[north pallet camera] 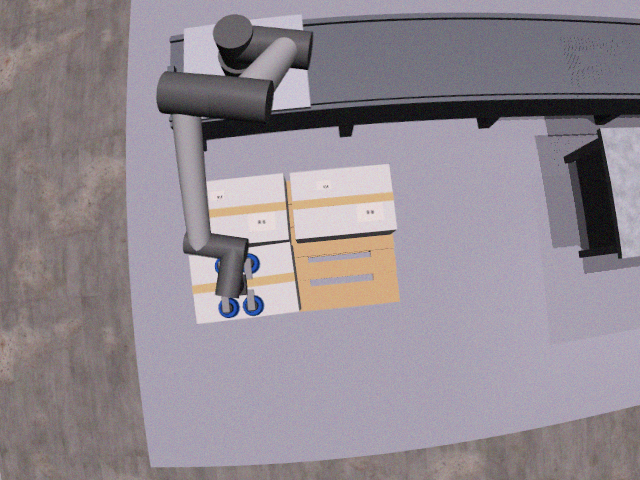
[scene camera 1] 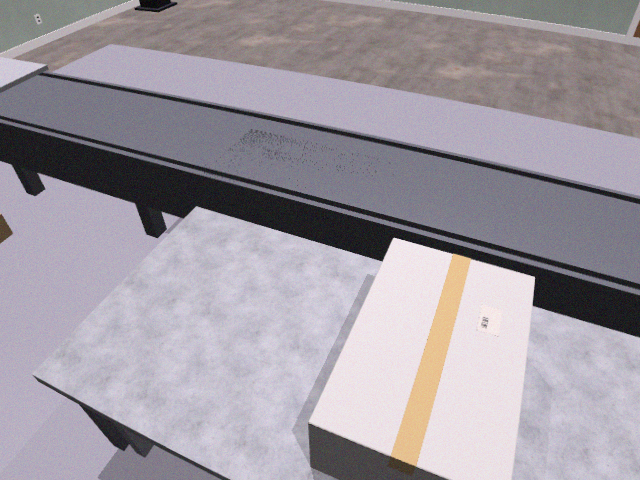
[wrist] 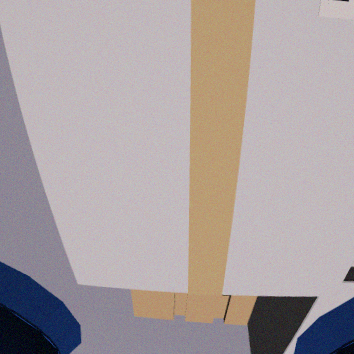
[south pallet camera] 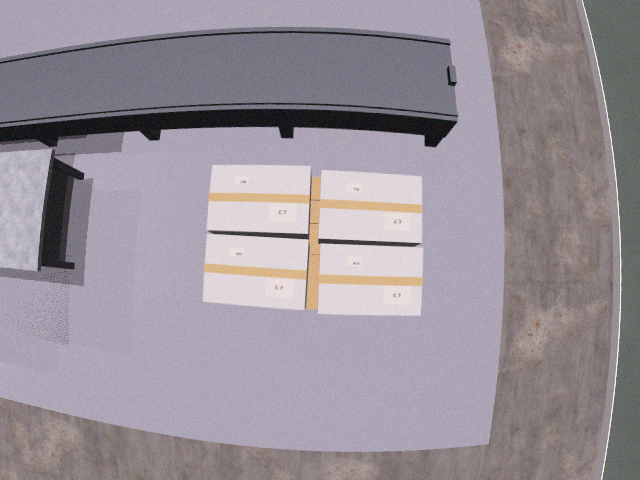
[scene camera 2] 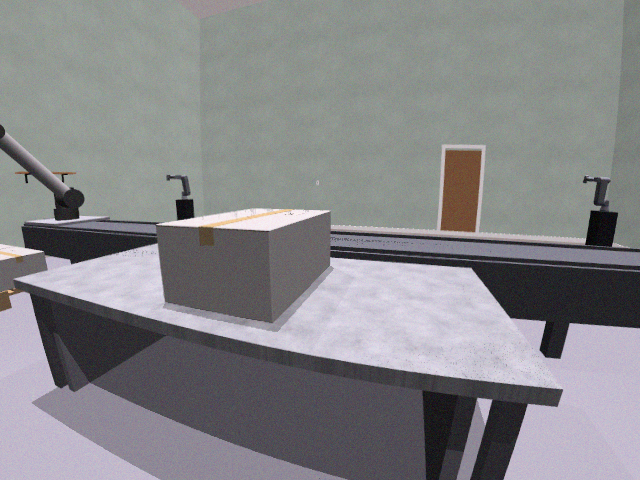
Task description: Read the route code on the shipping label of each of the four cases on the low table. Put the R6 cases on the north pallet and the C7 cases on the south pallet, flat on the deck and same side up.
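Pixels of known places: hand, tool point: [wrist: 195,246]; arm's base, link origin: [scene camera 2: 67,219].
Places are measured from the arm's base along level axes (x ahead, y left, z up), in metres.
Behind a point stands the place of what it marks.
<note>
One white taped case [scene camera 1: 382,361] @(x 1.017, y 2.992, z 0.203 m) [scene camera 2: 217,273] @(x 1.200, y 3.119, z 0.078 m) stands on the low table [scene camera 1: 206,310] @(x 0.910, y 2.425, z -0.040 m) [scene camera 2: 413,310] @(x 1.014, y 3.631, z -0.040 m); its label is too small to read. The north pallet [north pallet camera: 351,294] @(x 1.327, y 0.493, z -0.427 m) bears three cases: back left [north pallet camera: 248,193] @(x 0.708, y -0.041, z -0.182 m), back right [north pallet camera: 343,206] @(x 0.834, y 0.481, z -0.182 m) and front left [north pallet camera: 271,299] @(x 1.307, y 0.045, z -0.132 m). The two back labels are blurred. My gripper [north pallet camera: 238,285] @(x 1.222, y -0.090, z 0.036 m) is open over the front left case, which also shows in the wrist view [wrist: 125,150] @(x 1.291, y -0.039, z -0.131 m), apart below the blue cups. On the south pallet [south pallet camera: 312,289] @(x 1.281, y 5.643, z -0.425 m), four cases [south pallet camera: 258,222] @(x 0.935, y 5.341, z -0.151 m) [south pallet camera: 372,227] @(x 0.938, y 5.954, z -0.144 m) [south pallet camera: 253,294] @(x 1.324, y 5.333, z -0.151 m) [south pallet camera: 361,299] @(x 1.325, y 5.911, z -0.161 m) lie label up; several labels read C7.
The floor rail [scene camera 1: 155,118] [north pallet camera: 439,62] [south pallet camera: 232,72] runs behind the table and both pallets. My carriage [north pallet camera: 201,46] @(x -0.158, y -0.244, z 0.001 m) is at its north end. The low table [north pallet camera: 628,206] @(x 0.995, y 2.202, z -0.039 m) [south pallet camera: 20,206] @(x 0.888, y 3.689, z -0.040 m) stands between the pallets.
</note>
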